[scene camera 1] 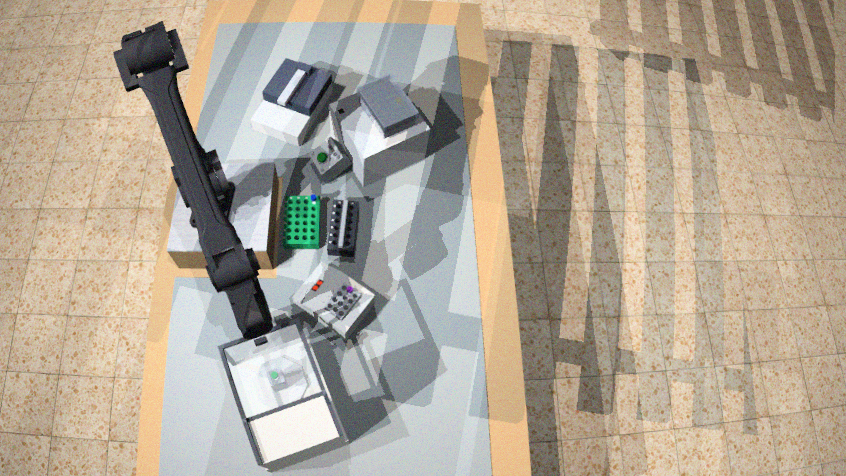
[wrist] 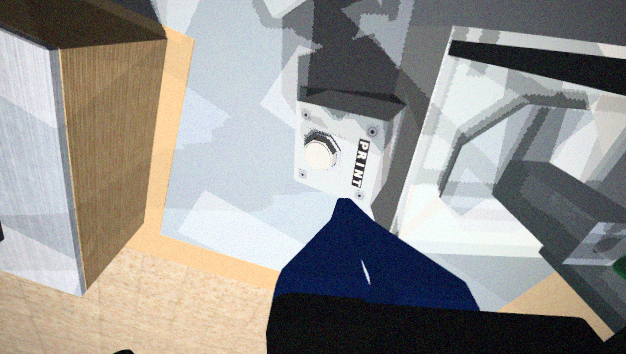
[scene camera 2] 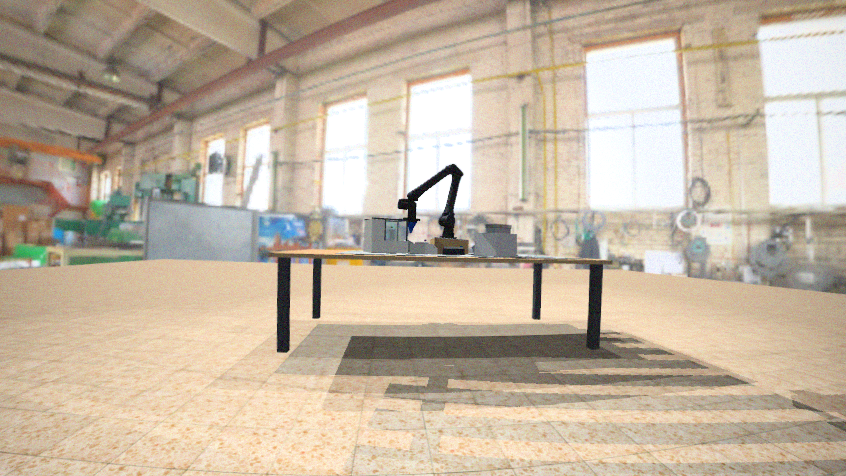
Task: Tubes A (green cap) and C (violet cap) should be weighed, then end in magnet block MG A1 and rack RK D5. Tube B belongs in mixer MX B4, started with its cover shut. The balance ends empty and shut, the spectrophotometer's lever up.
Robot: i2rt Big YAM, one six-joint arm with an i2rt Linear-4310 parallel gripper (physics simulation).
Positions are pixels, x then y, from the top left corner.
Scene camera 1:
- glass-box balance: 306, 428
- box with green START button: 330, 161
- lidded box: 380, 129
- flat device: 295, 95
